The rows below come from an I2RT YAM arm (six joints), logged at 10 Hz.
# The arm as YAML. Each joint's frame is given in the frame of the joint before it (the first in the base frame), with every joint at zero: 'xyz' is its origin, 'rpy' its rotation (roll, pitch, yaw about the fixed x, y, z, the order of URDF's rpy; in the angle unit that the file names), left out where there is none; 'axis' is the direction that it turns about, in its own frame. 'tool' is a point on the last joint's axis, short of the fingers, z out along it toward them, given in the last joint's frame.
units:
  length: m
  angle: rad
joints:
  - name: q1
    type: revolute
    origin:
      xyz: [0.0, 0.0, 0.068]
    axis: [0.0, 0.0, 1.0]
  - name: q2
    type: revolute
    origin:
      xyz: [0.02, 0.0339, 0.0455]
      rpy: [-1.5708, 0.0, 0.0]
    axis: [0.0, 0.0, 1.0]
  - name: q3
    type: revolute
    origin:
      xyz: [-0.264, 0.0, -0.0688]
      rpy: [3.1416, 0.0, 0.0]
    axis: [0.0, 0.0, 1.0]
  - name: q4
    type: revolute
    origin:
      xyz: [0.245, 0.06, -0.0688]
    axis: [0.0, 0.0, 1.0]
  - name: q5
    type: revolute
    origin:
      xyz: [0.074, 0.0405, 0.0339]
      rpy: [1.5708, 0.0, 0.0]
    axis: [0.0, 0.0, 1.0]
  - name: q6
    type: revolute
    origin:
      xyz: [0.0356, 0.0, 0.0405]
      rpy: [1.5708, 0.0, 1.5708]
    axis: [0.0, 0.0, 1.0]
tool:
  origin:
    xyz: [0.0, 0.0, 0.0]
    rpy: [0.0, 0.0, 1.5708]
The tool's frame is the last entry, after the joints.
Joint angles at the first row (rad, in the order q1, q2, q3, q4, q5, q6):
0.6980 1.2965 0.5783 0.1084 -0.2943 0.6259
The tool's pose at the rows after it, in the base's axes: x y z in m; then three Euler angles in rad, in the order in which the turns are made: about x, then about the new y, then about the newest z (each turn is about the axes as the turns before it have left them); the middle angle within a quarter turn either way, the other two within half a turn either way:
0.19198, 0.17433, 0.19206, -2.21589, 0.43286, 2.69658
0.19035, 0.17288, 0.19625, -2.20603, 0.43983, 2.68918
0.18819, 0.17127, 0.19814, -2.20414, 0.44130, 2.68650
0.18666, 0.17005, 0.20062, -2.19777, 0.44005, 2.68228
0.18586, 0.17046, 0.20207, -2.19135, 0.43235, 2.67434
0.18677, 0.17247, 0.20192, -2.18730, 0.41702, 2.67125
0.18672, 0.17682, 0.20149, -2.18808, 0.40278, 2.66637
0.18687, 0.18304, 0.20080, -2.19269, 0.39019, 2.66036
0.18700, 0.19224, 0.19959, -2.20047, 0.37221, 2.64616
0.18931, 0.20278, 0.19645, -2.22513, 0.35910, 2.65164
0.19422, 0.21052, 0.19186, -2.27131, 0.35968, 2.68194
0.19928, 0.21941, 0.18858, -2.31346, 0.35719, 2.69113
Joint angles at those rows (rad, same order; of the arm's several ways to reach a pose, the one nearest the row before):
0.6980 1.2815 0.5774 0.0981 -0.2902 0.6242
0.6980 1.2608 0.5777 0.0887 -0.2884 0.6243
0.6987 1.2437 0.5741 0.0776 -0.2872 0.6236
0.6984 1.2289 0.5737 0.0678 -0.2914 0.6232
0.7006 1.2245 0.5764 0.0628 -0.2990 0.6197
0.7025 1.2355 0.5836 0.0628 -0.3127 0.6182
0.7154 1.2508 0.5934 0.0631 -0.3144 0.6182
0.7337 1.2731 0.6077 0.0644 -0.3084 0.6182
0.7600 1.3063 0.6293 0.0655 -0.2996 0.6122
0.7841 1.3551 0.6604 0.0598 -0.2815 0.6157
0.7946 1.4060 0.6948 0.0384 -0.2529 0.6259
0.8064 1.4570 0.7366 0.0124 -0.2273 0.6192

